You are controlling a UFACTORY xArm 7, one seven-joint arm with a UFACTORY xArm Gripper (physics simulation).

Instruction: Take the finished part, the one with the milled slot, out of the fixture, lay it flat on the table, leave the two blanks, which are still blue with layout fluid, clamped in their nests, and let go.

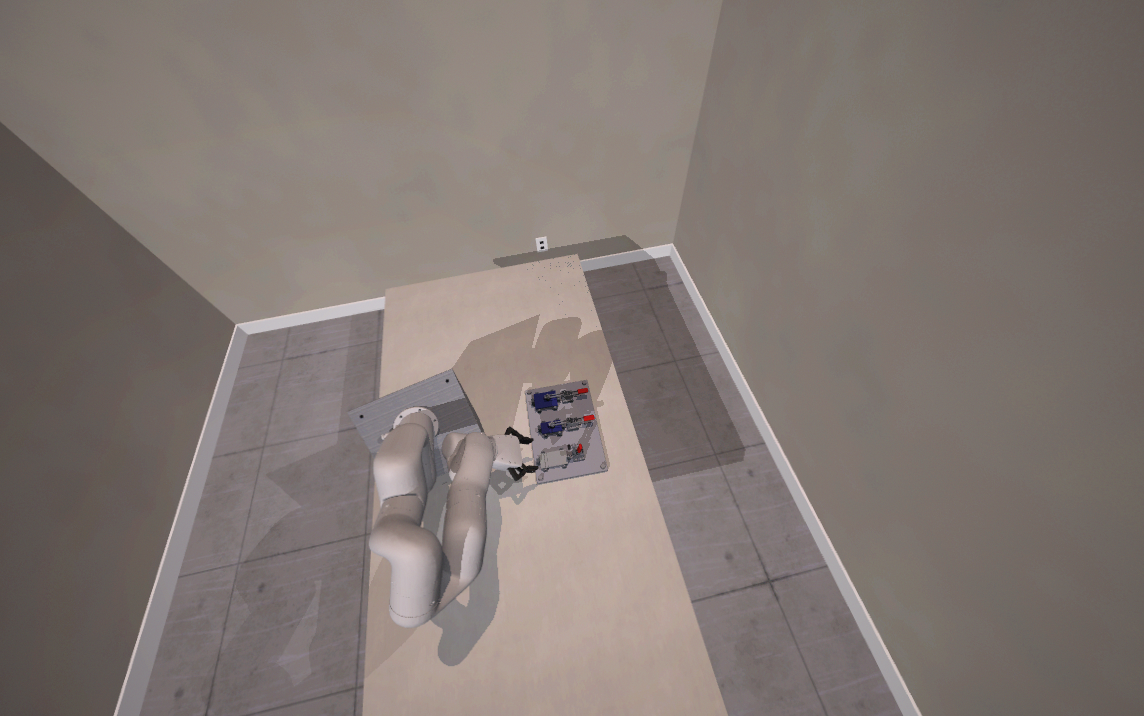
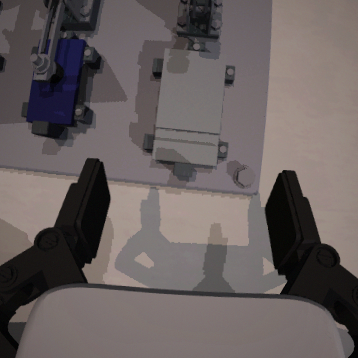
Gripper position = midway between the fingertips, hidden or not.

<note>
I see my gripper [image 1: 533, 455], a finished part [image 2: 188, 116], a blue blank [image 2: 55, 102] and a fixture plate [image 2: 123, 93].
My gripper is seen too in image 2 [image 2: 189, 183].
</note>
